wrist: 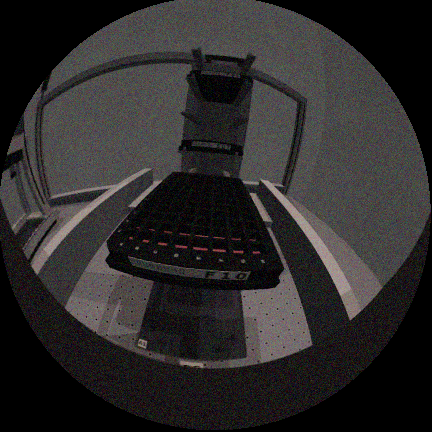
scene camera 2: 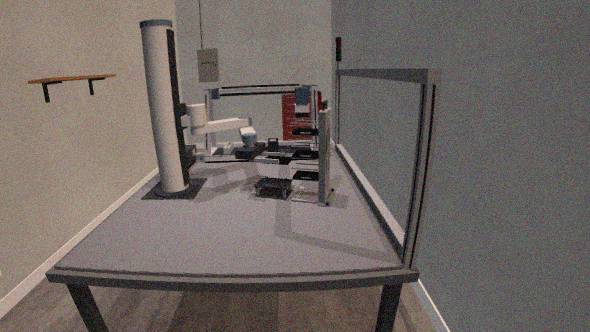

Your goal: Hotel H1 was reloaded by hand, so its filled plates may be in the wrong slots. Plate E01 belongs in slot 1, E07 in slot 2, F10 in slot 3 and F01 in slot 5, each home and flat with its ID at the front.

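Where they show: gripper, fingertip midpoint: (wrist: 203,181) (scene camera 2: 282,158); arm's base, link origin: (scene camera 2: 176,190).
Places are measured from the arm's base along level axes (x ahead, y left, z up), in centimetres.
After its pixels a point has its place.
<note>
My gripper (scene camera 2: 277,159) @[y -11.2, x 60.7, z 20.2 cm] (wrist: 203,181) @[y -11.2, x 60.7, z 20.2 cm] is shut on plate F10 (wrist: 197,225) @[y -9.6, x 54.9, z 19.9 cm], a black plate with red marks. The plate sits level between the fingers, its F10 label towards the wrist camera. The gripper is in front of hotel H1 (scene camera 2: 324,160) @[y -24.2, x 79.6, z 22.6 cm] (wrist: 192,125) @[y -12.2, x 80.4, z 26.9 cm], a tall grey upright with open slots. Black plates show in the hotel at the upper (scene camera 2: 305,131) @[y -16.7, x 71.8, z 34.2 cm], middle (scene camera 2: 305,154) @[y -17.5, x 71.7, z 23.6 cm] and lower (scene camera 2: 306,176) @[y -18.1, x 72.0, z 13.0 cm] levels. In the wrist view an upper plate (wrist: 220,86) @[y -14.3, x 69.9, z 33.1 cm] and a lower one (wrist: 212,146) @[y -13.4, x 66.8, z 23.1 cm] show behind F10; their IDs are unreadable. F10 hides the hotel's lower part there.
A low black stand (scene camera 2: 273,186) @[y -15.2, x 56.1, z 7.3 cm] is on the table (scene camera 2: 200,245) @[y -56.1, x 30.2, z 1.3 cm] below the gripper, near the hotel's foot. A gantry frame (scene camera 2: 260,91) @[y 62.2, x 45.3, z 47.7 cm] stands behind the arm. The robot column (scene camera 2: 162,110) @[y -7.2, x 2.1, z 45.8 cm] is at the left, a guard frame (scene camera 2: 424,165) @[y -72.6, x 101.7, z 35.7 cm] along the right edge.
</note>
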